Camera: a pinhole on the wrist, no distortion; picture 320 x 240 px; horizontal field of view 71.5 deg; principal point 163.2 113.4 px. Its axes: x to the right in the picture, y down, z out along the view. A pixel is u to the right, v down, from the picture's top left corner.
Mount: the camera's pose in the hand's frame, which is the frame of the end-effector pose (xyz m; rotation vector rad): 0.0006 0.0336 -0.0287 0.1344 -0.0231 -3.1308
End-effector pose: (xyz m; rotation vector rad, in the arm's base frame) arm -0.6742 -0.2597 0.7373 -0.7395 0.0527 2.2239
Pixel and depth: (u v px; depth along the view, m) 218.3 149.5 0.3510
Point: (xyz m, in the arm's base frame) -0.7544 -0.2412 1.0626
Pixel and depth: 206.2 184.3 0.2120
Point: -0.7105 -0.2293 0.9231
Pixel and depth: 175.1 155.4 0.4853
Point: -0.8271 -0.1492 1.1586
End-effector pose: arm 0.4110 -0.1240 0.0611 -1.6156 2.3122 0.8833
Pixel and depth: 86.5 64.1 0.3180
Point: 0.2268 0.0035 -0.1765
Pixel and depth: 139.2 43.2 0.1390
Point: 0.3180 -0.0460 -0.0005
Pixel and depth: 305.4 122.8 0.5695
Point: 0.4672 0.4918 -0.1502
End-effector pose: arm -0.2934 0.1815 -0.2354 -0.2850 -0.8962 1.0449
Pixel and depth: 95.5 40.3 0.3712
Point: -0.6420 0.2625 -0.0730
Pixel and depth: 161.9 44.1 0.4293
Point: -0.7086 0.1620 -0.1077
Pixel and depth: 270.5 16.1 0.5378
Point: -0.8891 -0.0318 -0.2516
